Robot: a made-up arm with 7 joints.
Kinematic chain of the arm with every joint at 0, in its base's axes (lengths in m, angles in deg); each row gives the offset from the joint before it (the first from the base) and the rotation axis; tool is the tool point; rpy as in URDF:
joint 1: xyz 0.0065 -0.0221 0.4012 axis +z
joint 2: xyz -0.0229 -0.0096 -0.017 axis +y
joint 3: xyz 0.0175 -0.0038 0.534 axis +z
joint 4: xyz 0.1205 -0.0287 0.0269 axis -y
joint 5: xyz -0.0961 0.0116 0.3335 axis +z
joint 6: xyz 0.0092 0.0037 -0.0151 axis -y
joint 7: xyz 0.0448 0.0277 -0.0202 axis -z
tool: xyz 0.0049 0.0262 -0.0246 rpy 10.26 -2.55 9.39
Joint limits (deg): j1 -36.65..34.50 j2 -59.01..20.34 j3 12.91..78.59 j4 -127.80..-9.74 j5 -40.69..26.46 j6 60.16..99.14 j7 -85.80..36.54
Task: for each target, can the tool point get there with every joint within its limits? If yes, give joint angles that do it. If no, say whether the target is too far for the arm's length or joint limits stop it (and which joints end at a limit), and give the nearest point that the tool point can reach.
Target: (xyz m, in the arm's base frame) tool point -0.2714 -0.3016 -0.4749
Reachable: no: joint limits stop it (at a limit: joint 1, joint 2, joint 3, joint 4, joint 6) | nearest point -0.4839 0.1267 0.6190 | short by 1.194 m
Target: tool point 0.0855 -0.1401 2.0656
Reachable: no: too far | nearest point 0.0736 -0.0439 1.3469 | short by 0.725 m
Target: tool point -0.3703 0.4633 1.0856
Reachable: yes | joints -31.05 -52.14 40.74 -36.21 9.36 65.74 20.88
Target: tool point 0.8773 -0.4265 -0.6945
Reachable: no: too far | nearest point 0.4873 -0.2454 0.5514 | short by 1.318 m
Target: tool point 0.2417 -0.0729 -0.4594
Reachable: no: joint limits stop it (at a limit: joint 2, joint 3, joint 4, joint 5, joint 7) | nearest point 0.5085 -0.1305 0.5532 | short by 1.049 m
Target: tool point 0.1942 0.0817 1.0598
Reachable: yes | joints -12.70 -23.04 18.62 -96.37 -14.87 65.06 -58.31
